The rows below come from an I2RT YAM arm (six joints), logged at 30 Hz.
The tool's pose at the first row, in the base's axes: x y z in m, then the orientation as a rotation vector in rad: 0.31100, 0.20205, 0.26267, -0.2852, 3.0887, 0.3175
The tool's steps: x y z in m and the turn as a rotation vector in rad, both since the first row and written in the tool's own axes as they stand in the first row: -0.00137, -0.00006, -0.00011, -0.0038, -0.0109, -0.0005; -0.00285, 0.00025, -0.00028, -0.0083, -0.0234, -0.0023; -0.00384, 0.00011, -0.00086, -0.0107, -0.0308, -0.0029; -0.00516, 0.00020, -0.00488, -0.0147, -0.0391, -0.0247; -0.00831, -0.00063, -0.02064, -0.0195, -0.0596, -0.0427; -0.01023, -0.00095, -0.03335, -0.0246, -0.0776, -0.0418; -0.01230, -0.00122, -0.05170, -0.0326, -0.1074, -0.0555
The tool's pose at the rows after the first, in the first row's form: 0.31236, 0.20221, 0.26282, -0.2834, 3.0776, 0.3238; 0.31375, 0.20274, 0.26311, -0.2832, 3.0646, 0.3312; 0.31475, 0.20267, 0.26369, -0.2823, 3.0570, 0.3352; 0.31601, 0.20217, 0.26770, -0.3134, 3.0431, 0.3410; 0.31919, 0.19872, 0.28310, -0.3353, 3.0180, 0.3484; 0.32107, 0.19617, 0.29556, -0.3294, 3.0002, 0.3566; 0.32307, 0.19254, 0.31356, -0.3422, 2.9666, 0.3689
